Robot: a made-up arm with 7 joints. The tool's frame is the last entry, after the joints.
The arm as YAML. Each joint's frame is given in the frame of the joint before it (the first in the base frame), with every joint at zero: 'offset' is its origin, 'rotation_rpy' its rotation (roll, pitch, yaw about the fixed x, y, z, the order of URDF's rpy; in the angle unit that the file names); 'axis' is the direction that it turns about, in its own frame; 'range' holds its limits. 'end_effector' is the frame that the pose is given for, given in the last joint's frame.
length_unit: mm
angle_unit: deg
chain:
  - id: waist
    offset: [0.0, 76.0, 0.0]
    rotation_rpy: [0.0, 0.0, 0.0]
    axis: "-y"
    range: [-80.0, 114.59]
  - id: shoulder
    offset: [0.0, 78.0, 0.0]
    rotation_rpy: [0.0, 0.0, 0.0]
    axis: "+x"
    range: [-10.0, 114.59]
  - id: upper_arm
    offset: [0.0, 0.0, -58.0]
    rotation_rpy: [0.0, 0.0, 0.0]
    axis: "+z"
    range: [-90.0, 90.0]
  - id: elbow
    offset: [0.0, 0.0, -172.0]
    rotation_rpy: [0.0, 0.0, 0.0]
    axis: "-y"
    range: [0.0, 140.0]
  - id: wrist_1
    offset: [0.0, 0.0, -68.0]
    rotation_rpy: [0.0, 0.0, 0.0]
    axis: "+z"
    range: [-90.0, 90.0]
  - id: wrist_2
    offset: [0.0, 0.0, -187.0]
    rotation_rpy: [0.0, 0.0, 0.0]
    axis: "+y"
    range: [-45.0, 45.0]
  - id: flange
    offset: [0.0, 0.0, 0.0]
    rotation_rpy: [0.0, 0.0, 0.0]
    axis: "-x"
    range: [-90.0, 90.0]
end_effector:
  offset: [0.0, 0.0, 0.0]
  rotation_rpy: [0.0, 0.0, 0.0]
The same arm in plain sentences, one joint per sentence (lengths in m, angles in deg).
The arm has seven revolute joints in a row. What follows holds with every joint at zero, and every direction is one of the base frame's. The first joint is mounted 0.076 m along +y from the base frame's origin and rotates about -y, from -80 to 114.59 deg. The second joint is mounted 0.078 m along +y from the first joint and rotates about +x, from -10 to 114.59 deg. The third joint is mounted 0.058 m along -z from the second joint and rotates about +z, from -90 to 90 deg. The fourth joint is mounted 0.172 m along -z from the third joint and rotates about -y, from 0 to 140 deg. The fifth joint is mounted 0.068 m along -z from the fourth joint and rotates about +z, from -90 to 90 deg. The sixth joint is mounted 0.187 m along -z from the fifth joint and rotates about +y, from -45 to 45 deg. The seventh joint is mounted at the same point as the sixth joint and rotates about -x, from -90 to 90 deg. The tool frame, which is the frame that the pose is given for, is mounted at the same point as the seventh joint; its axes are parallel to the base frame's.
